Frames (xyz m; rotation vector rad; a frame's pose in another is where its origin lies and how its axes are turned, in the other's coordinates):
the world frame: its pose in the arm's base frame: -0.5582 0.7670 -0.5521 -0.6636 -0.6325 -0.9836
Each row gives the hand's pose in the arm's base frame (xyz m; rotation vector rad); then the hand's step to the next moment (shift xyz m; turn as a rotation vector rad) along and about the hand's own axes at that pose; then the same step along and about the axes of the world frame.
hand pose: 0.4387 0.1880 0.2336 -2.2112 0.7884 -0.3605
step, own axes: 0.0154 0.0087 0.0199 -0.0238 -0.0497 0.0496
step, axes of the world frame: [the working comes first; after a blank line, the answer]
step, axes of the arm's base frame: 0.0176 -0.0033 -0.0197 0.0263 0.0693 0.0023

-0.0055 0.0186 -0.0182 -0.0243 0.0504 0.0486
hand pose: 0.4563 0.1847 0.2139 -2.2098 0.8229 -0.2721
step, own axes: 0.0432 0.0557 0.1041 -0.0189 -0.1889 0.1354
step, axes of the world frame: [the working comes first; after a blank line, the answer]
step, axes of the arm's base frame: 0.0510 0.0042 -0.1148 0.1327 0.1872 0.0418

-0.0660 0.0718 -0.0794 -0.0140 0.1836 0.1430
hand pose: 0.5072 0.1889 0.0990 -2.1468 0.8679 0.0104
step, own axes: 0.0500 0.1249 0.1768 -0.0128 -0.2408 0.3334
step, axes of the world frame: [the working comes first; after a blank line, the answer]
step, axes of the arm's base frame: 0.0125 0.0368 -0.2187 0.2209 0.3421 -0.0589

-0.1760 0.0725 -0.1146 -0.1345 0.3454 0.1788
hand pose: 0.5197 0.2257 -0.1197 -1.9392 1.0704 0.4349
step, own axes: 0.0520 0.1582 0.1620 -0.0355 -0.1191 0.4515
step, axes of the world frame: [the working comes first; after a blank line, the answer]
step, axes of the arm's base frame: -0.0835 0.0628 -0.2075 0.1202 0.4175 -0.1748

-0.2212 -0.0053 -0.0708 -0.3018 0.3101 0.1790
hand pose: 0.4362 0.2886 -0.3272 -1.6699 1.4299 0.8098
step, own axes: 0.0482 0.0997 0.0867 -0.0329 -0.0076 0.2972
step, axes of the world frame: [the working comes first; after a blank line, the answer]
step, axes of the arm's base frame: -0.0887 0.0452 -0.0993 0.0077 0.2749 -0.1177

-0.1341 -0.0401 -0.0139 -0.2302 0.1409 0.1289
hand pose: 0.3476 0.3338 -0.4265 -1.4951 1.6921 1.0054
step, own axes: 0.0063 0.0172 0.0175 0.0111 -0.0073 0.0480
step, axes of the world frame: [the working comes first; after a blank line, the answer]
step, axes of the arm's base frame: -0.0181 0.0131 -0.0119 0.0051 0.0361 -0.0339

-0.0233 -0.0084 0.0054 -0.0422 0.0261 0.0044
